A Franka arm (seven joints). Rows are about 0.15 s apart.
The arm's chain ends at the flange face. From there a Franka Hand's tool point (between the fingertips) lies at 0.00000 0.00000 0.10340 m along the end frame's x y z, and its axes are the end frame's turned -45 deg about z.
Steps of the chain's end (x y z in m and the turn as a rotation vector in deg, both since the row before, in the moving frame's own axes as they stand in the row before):
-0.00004 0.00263 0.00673 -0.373 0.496 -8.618
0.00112 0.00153 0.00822 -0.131 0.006 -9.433
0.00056 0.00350 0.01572 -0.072 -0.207 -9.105
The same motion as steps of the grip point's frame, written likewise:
-0.00165 0.00292 0.00672 -0.614 0.087 -8.618
-0.00043 0.00206 0.00822 -0.097 -0.088 -9.433
-0.00245 0.00273 0.01572 0.095 -0.197 -9.105

